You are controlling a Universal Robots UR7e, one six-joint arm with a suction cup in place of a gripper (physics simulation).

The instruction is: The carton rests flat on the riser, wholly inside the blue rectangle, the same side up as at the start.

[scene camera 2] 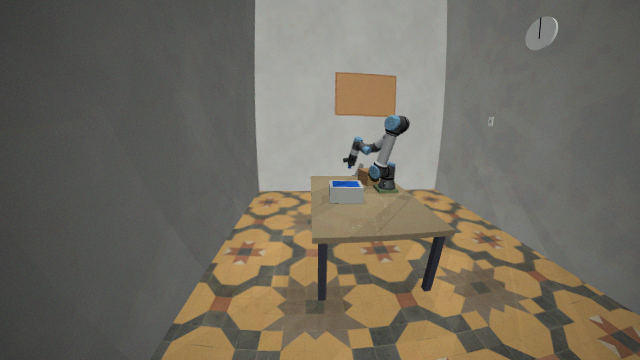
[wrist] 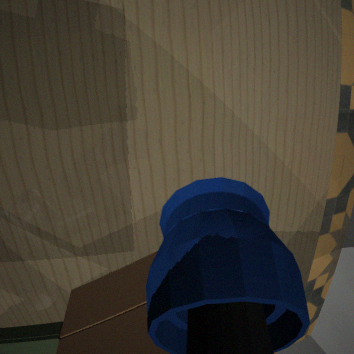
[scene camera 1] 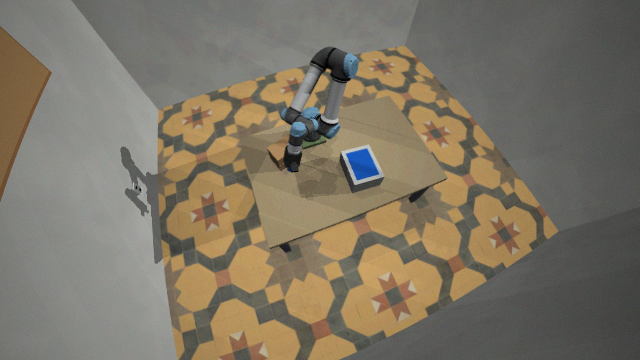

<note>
My suction cup [wrist: 217,246] holds nothing. The cup is 21 cm from the middle of a brown carton [wrist: 113,306]. A grey riser [scene camera 2: 340,191] rests on the table.
The wrist view misses the grey riser: it is out of frame.
</note>
